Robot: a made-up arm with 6 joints. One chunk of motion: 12 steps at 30 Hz.
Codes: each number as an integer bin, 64 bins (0 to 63) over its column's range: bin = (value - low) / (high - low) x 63, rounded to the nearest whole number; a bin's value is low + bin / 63 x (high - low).
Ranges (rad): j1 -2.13..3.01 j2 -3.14..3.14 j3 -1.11..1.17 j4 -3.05..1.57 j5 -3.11..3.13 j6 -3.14..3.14
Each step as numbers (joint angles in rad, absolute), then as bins.
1 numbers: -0.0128 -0.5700 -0.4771 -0.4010 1.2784 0.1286
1 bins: 26 26 17 36 44 33
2 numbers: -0.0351 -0.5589 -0.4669 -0.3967 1.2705 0.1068
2 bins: 26 26 18 36 44 33
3 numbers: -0.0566 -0.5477 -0.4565 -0.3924 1.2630 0.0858
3 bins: 25 26 18 36 44 32
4 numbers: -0.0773 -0.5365 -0.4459 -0.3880 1.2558 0.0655
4 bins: 25 26 18 36 44 32
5 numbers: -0.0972 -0.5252 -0.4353 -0.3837 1.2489 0.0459
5 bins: 25 26 19 36 44 32
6 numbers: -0.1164 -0.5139 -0.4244 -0.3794 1.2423 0.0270
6 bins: 25 26 19 36 44 32
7 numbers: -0.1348 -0.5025 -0.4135 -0.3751 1.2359 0.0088
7 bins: 24 26 19 36 44 32
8 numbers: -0.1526 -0.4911 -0.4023 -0.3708 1.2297 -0.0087
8 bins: 24 27 20 37 44 31
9 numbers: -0.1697 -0.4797 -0.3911 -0.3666 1.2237 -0.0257
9 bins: 24 27 20 37 44 31
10 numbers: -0.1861 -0.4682 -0.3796 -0.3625 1.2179 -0.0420
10 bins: 24 27 20 37 44 31
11 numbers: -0.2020 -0.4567 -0.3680 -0.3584 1.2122 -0.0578
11 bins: 24 27 21 37 44 31
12 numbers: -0.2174 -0.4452 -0.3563 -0.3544 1.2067 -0.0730
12 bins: 23 27 21 37 44 31
